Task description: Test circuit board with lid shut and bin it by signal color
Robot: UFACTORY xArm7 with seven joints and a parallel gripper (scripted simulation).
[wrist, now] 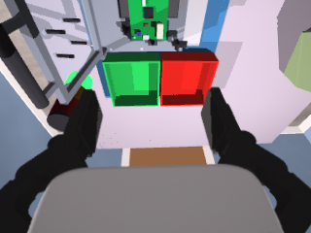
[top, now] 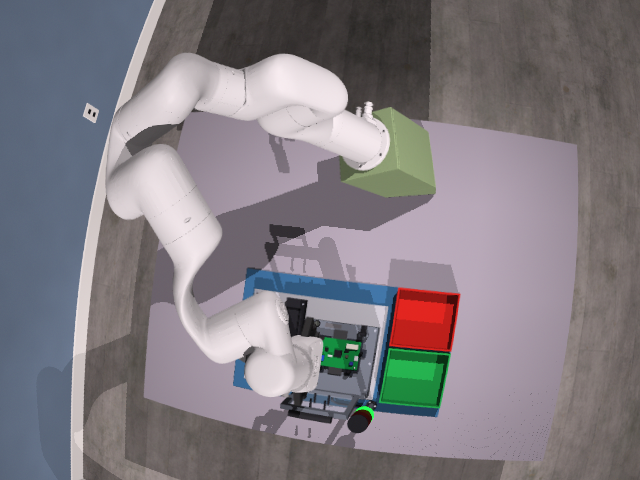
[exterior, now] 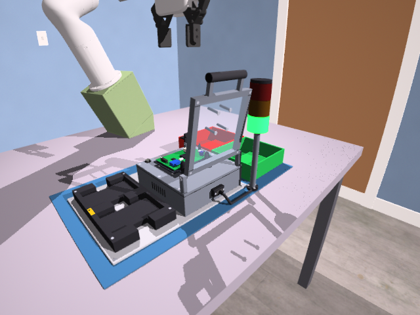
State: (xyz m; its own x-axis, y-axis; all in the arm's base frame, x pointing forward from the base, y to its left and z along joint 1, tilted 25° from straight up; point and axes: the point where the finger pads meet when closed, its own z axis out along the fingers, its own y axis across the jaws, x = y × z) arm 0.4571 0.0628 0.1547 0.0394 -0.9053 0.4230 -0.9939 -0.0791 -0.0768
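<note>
The green circuit board is 250 mm below my hand. The rest, counted from my hand: clear lid: 120 mm ahead, 10 mm to the left, 140 mm below; green bin: 40 mm ahead, 200 mm to the left, 310 mm below; plate: 10 mm ahead, 10 mm to the left, 260 mm below.
</note>
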